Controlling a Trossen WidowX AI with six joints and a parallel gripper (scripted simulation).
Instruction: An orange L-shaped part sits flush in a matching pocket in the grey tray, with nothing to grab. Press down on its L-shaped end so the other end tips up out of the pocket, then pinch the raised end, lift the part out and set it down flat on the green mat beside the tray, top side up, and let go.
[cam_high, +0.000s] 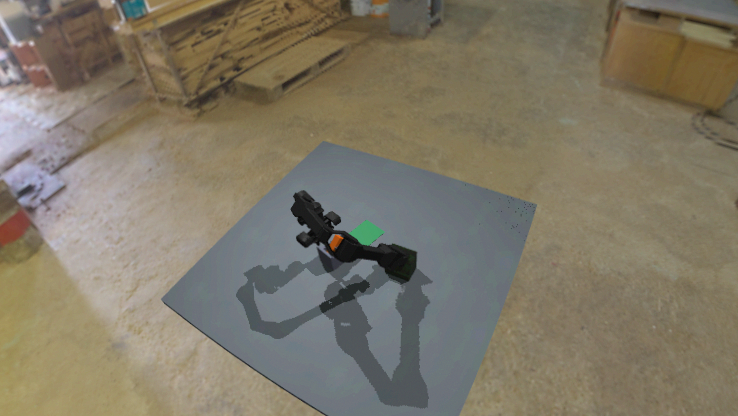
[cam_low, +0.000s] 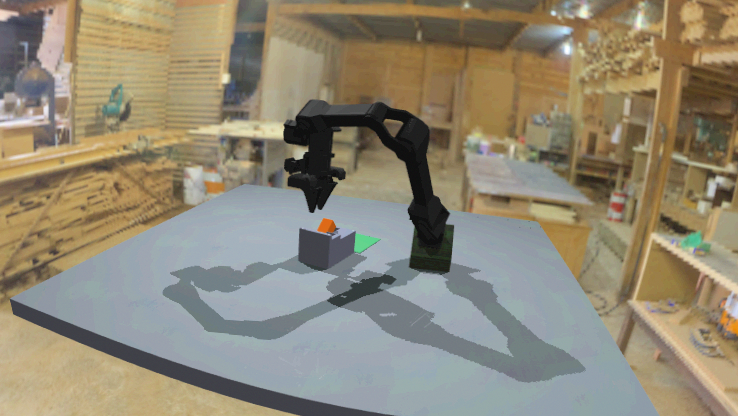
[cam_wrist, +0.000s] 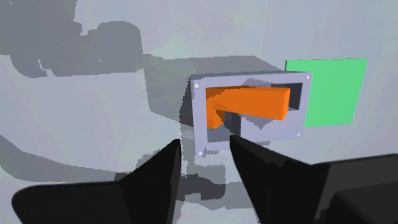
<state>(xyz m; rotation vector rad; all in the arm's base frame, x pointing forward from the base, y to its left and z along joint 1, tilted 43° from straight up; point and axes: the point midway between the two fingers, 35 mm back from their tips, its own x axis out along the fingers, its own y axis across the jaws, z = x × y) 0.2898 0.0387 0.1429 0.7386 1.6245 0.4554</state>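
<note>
My gripper tip is 10 cm above the orange l-shaped part, 4 cm to the left of it and 1 cm past it. From my gripper tip the other things lie so: green mat (22 cm to the right, 16 cm below, 5 cm behind).
</note>
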